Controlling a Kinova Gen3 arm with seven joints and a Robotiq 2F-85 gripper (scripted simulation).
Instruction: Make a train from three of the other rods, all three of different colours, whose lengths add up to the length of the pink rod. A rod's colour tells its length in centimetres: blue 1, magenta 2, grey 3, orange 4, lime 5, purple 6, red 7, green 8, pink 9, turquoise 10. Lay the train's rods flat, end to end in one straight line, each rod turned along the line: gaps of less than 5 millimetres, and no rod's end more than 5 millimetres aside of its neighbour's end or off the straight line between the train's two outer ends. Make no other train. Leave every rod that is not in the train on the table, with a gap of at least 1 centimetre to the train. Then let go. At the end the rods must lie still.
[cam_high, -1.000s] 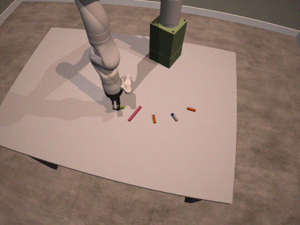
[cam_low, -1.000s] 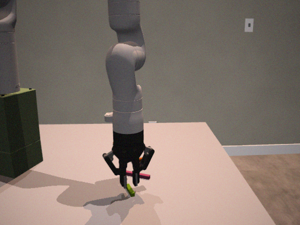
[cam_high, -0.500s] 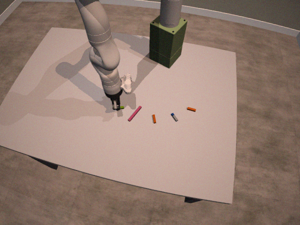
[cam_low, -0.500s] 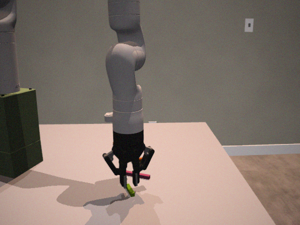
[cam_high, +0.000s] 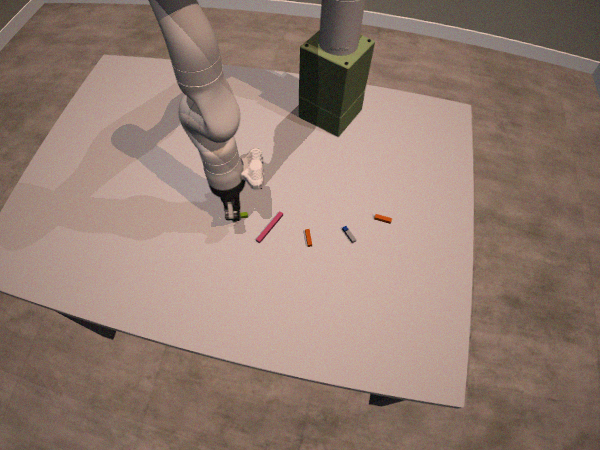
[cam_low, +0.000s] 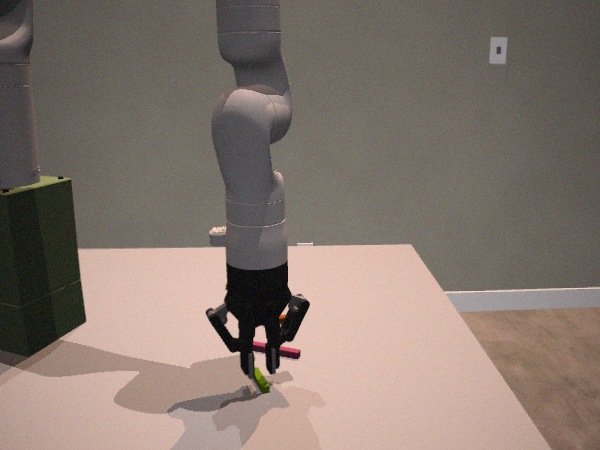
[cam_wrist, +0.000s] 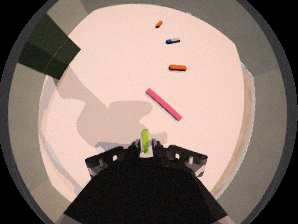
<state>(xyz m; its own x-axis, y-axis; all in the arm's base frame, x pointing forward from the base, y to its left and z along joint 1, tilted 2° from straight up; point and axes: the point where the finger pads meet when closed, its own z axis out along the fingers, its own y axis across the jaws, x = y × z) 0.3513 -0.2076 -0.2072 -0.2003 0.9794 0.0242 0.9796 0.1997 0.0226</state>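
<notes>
My gripper is now 3 cm above the lime rod. From my hand the other things lie so: grey rod (3 cm ahead, 27 cm to the left, 3 cm below); pink rod (2 cm ahead, 8 cm to the left, 3 cm below); blue rod (2 cm ahead, 25 cm to the left, 3 cm below).
</notes>
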